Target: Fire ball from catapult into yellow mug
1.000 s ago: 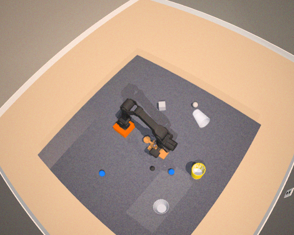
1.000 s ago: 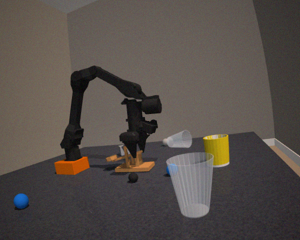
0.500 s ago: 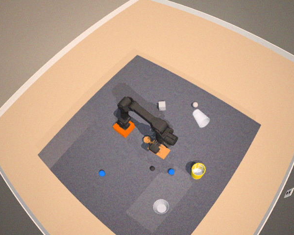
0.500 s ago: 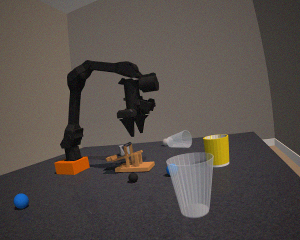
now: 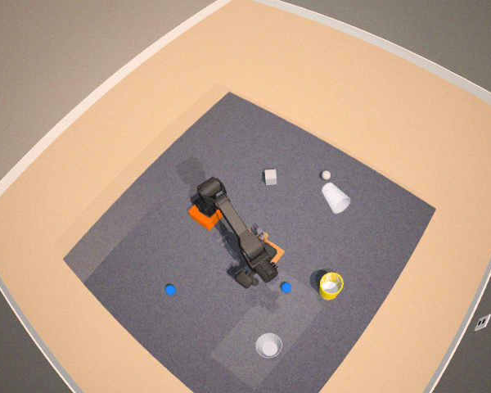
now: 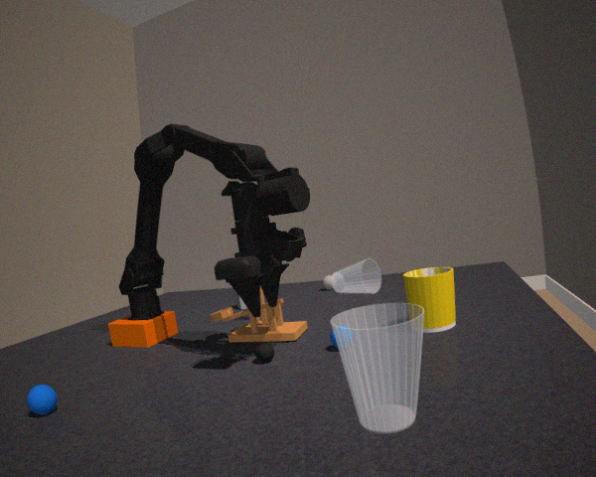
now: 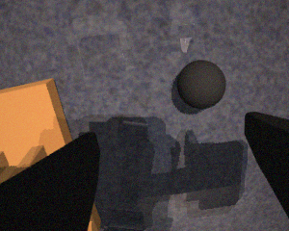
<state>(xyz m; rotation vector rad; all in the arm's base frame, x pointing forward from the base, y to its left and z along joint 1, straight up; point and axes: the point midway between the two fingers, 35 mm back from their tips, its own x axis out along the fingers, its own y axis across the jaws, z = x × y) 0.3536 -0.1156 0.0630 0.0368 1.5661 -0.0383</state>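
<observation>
Now: gripper tip 3 cm to the left of the black ball and 6 cm above it. The rest, counted from my gripper tip: blue ball (26 cm behind, 27 cm to the right, 6 cm below); yellow mug (27 cm ahead, 11 cm to the left, 5 cm below); wooden catapult (9 cm behind, 13 cm to the left, 3 cm below).
</observation>
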